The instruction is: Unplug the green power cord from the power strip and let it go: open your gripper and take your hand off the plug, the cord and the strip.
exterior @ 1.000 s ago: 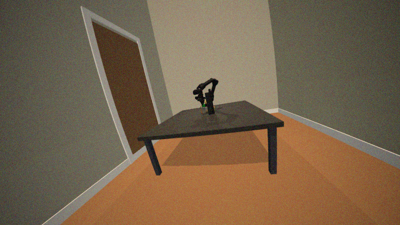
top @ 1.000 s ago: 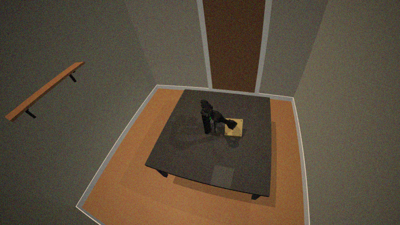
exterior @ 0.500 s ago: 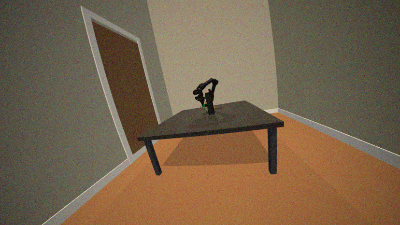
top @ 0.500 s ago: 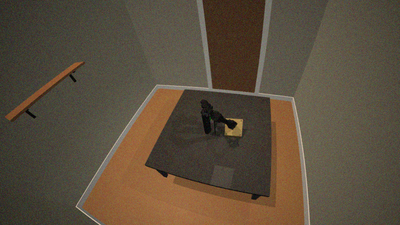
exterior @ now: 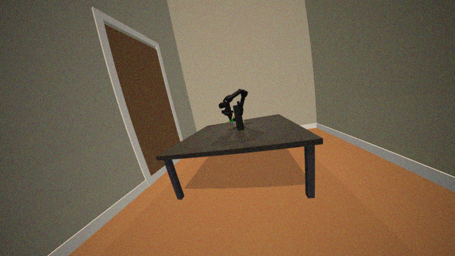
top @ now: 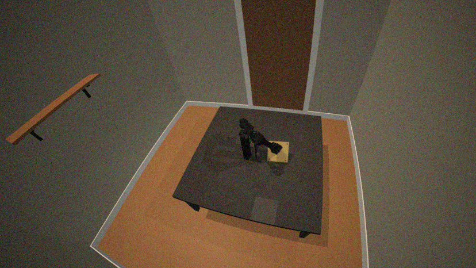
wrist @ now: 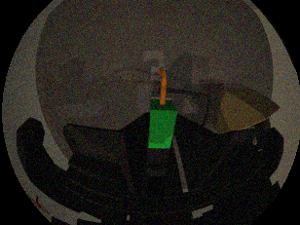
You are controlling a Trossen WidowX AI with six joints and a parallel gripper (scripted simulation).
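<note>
Now: the green plug 30 mm to the left of my gripper tip.
</note>
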